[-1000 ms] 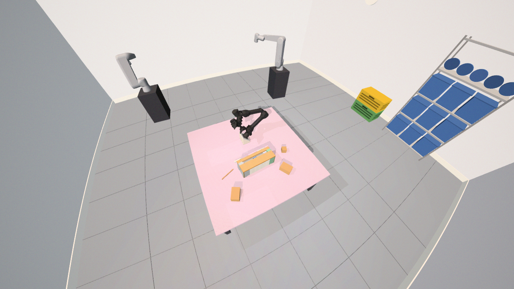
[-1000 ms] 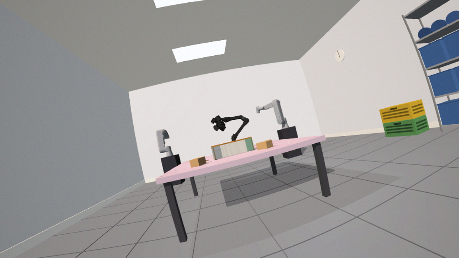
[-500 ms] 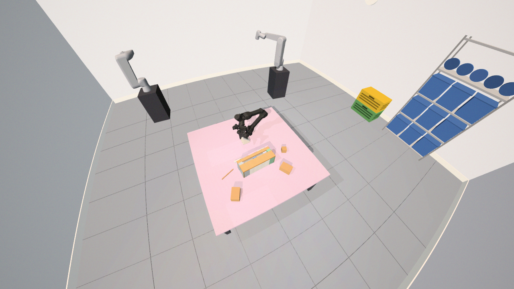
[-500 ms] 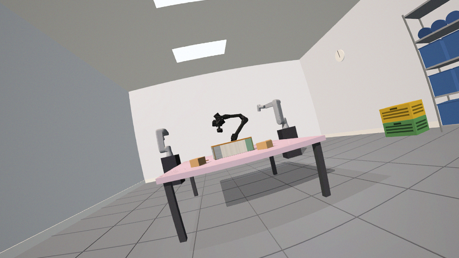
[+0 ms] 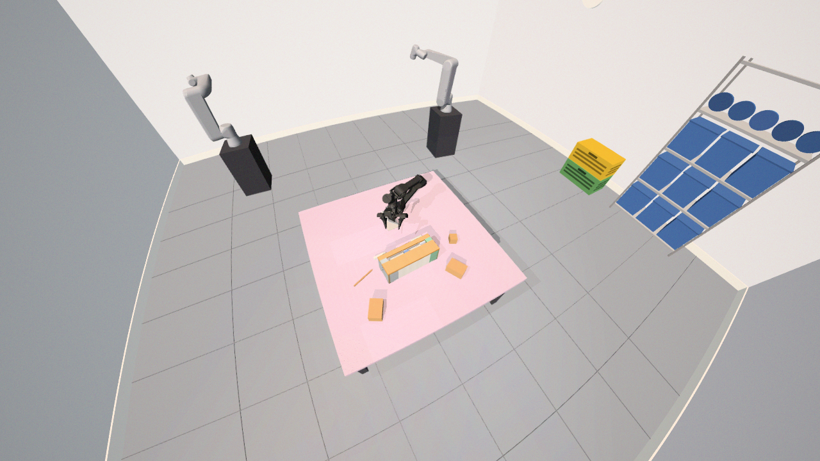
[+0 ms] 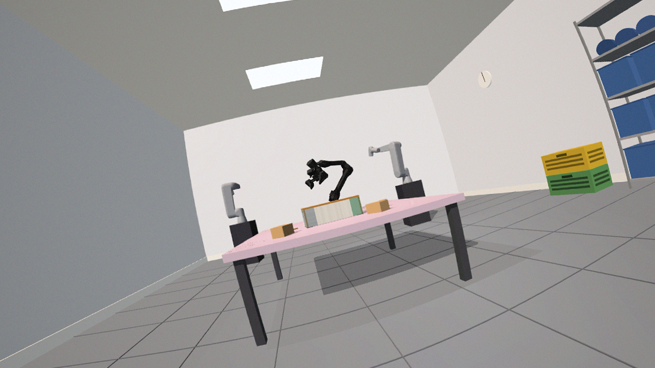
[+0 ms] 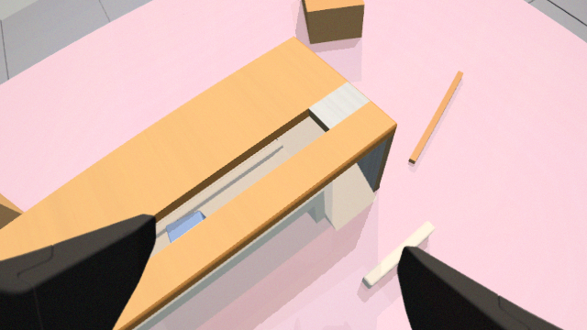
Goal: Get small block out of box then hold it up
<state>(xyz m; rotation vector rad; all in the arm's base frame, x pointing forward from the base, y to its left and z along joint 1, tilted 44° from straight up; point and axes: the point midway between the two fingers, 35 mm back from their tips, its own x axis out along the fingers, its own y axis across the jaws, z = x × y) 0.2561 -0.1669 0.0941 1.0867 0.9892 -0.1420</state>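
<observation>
Right now my gripper tip is 17 cm above the light blue block, 9 cm short of it and 7 cm to the right of it. From my gripper tip the other things lie so: clear-fronted box 20 cm below, 8 cm ahead, 6 cm to the left; then thin orange stick 26 cm below, 25 cm to the right, 13 cm ahead.
</observation>
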